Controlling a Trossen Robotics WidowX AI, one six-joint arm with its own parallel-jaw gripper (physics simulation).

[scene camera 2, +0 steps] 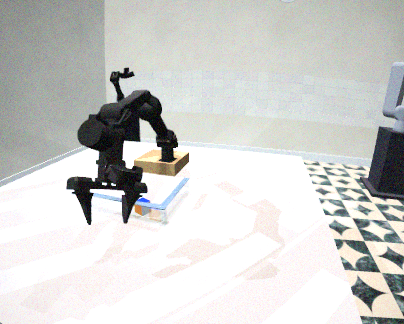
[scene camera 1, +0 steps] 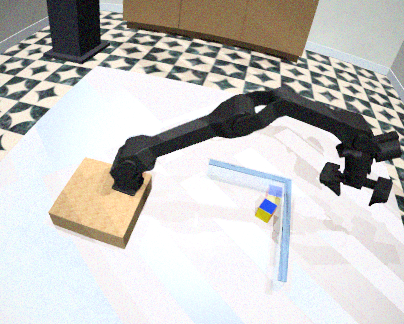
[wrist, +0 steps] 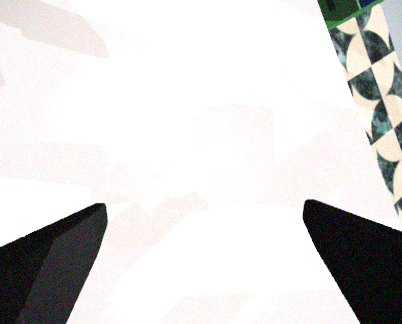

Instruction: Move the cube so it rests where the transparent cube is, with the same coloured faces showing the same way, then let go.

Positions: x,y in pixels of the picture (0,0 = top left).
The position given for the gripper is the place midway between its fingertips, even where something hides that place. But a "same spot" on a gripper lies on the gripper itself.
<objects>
gripper: scene camera 2; scene camera 1 354,200; wrist
same spot on gripper: (wrist: pixel 52 264) = (scene camera 2: pixel 126 208)
</objects>
